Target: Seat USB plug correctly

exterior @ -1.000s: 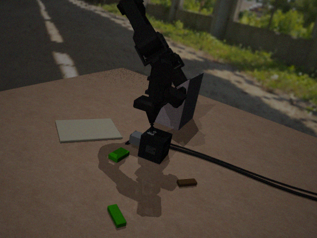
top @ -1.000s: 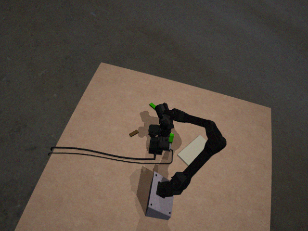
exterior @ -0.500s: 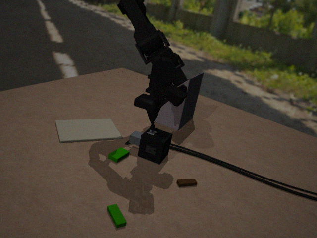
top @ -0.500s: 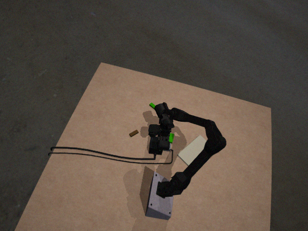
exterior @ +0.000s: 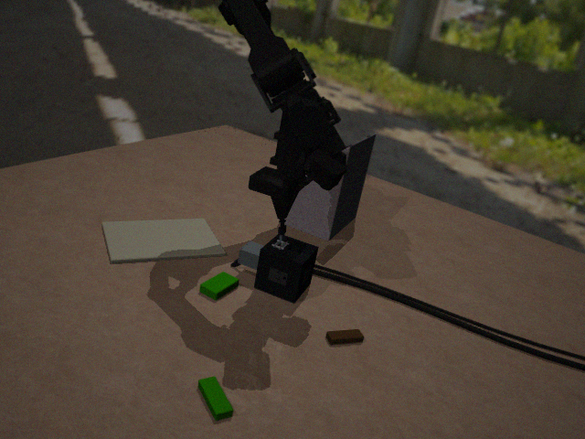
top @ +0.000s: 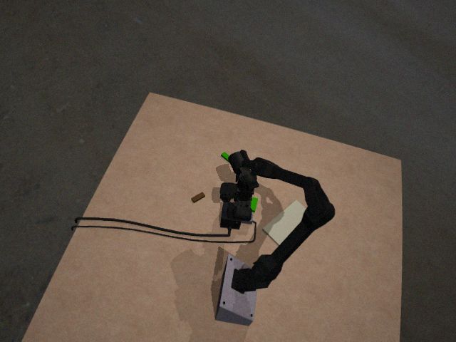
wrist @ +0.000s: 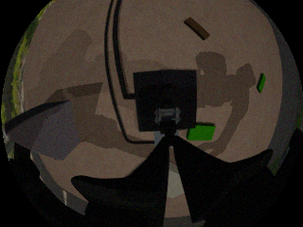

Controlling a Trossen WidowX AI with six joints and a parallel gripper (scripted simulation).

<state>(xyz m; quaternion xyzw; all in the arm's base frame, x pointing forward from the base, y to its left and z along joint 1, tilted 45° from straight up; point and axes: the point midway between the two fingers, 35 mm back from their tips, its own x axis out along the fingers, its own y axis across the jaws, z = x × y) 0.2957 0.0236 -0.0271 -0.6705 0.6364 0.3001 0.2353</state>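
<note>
Right now the USB socket is 5 cm below my gripper tip and 1 cm to the left of it. Round my gripper tip: dark USB plug: 2 cm below; brown block: 17 cm to the left, 12 cm below, 7 cm ahead; pale flat card: 23 cm to the right, 12 cm below, 2 cm ahead.
</note>
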